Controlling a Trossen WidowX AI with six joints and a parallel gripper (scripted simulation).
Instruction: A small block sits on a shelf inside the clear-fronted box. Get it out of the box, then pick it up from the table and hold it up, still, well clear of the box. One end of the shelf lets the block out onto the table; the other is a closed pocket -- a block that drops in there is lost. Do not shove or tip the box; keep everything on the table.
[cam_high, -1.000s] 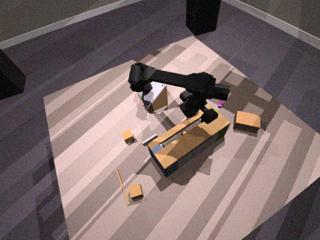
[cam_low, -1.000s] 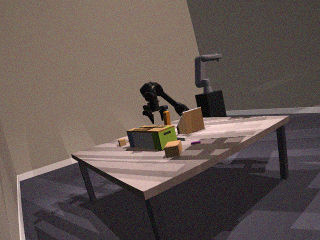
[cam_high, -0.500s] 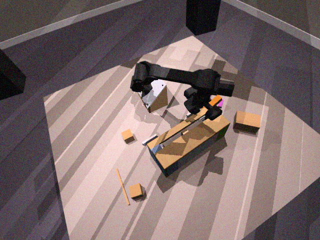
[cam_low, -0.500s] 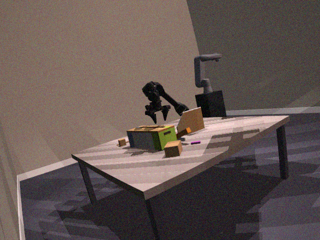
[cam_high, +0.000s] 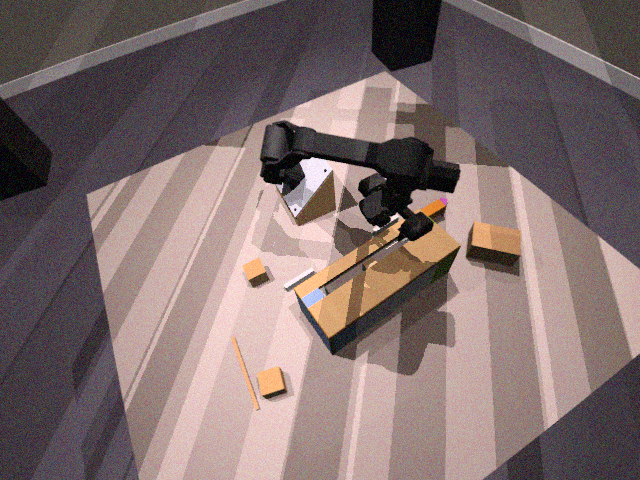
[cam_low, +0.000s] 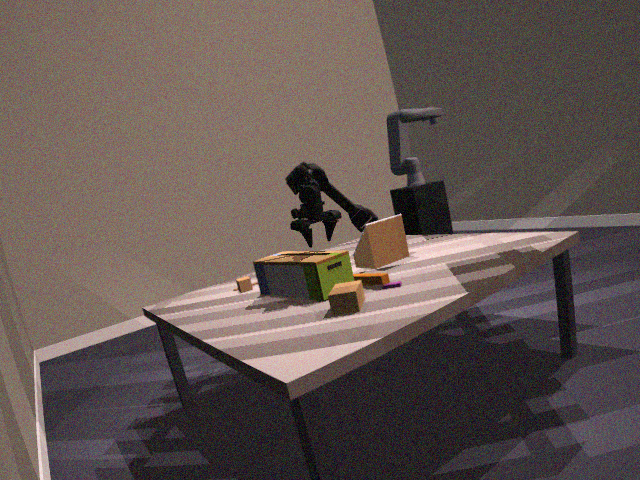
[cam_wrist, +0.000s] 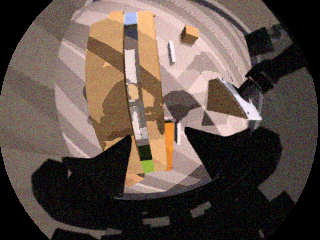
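My gripper tip is now 5 cm short of the tan block, 6 cm to the left of it and 7 cm above it. The rest, counted from my gripper tip: long box (3 cm ahead, 6 cm to the right, 9 cm below); thin stick (15 cm ahead, 43 cm to the right, 15 cm below).
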